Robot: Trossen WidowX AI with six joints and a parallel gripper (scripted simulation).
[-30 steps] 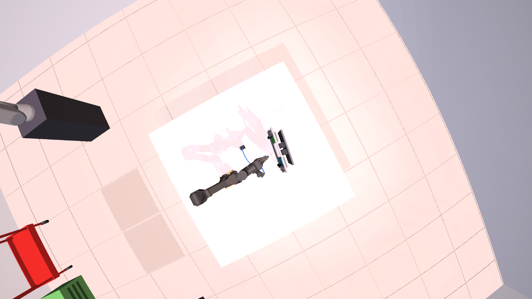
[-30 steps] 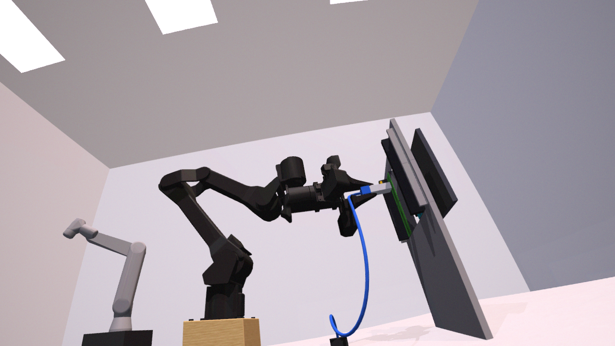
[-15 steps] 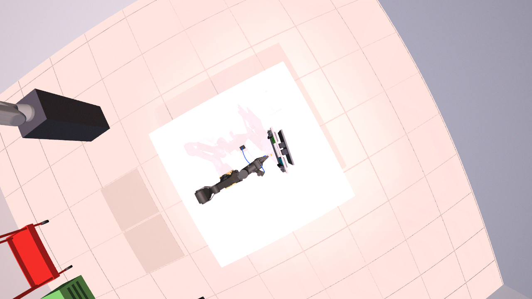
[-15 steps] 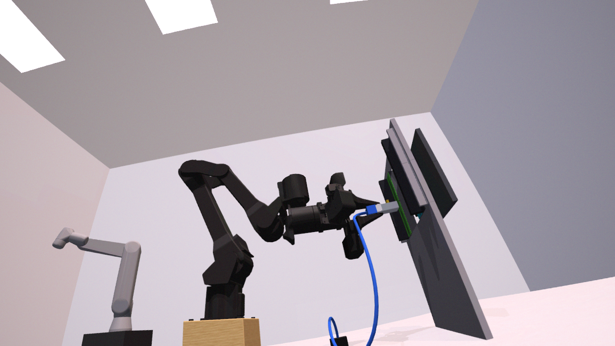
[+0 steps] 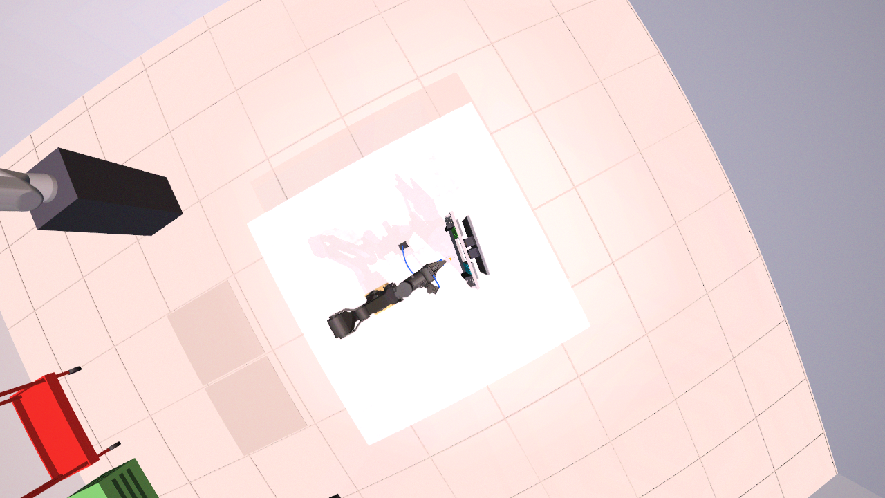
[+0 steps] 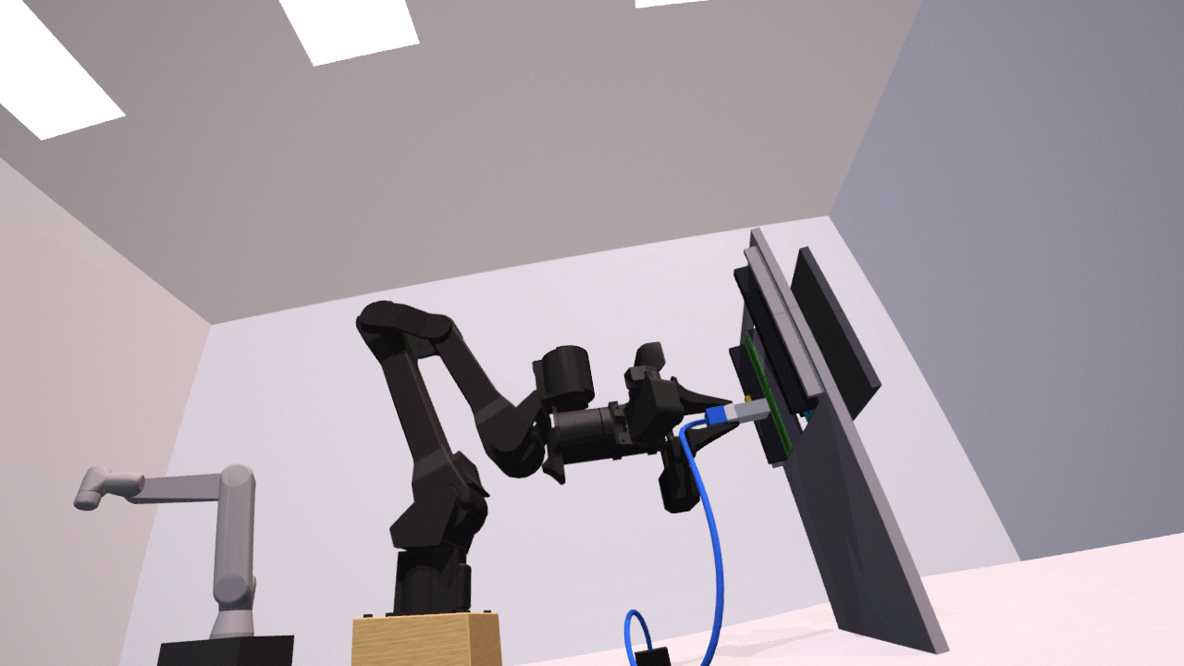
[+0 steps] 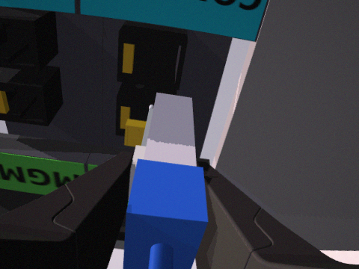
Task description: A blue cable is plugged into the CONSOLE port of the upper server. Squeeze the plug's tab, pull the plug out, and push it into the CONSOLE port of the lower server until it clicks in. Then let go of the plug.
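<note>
My gripper tip is now 110 mm short of the dark rack panel and 60 mm below it. Round my gripper tip: blue plug (right at my gripper tip); then black block (240 mm below, 150 mm to the left, 140 mm behind).
</note>
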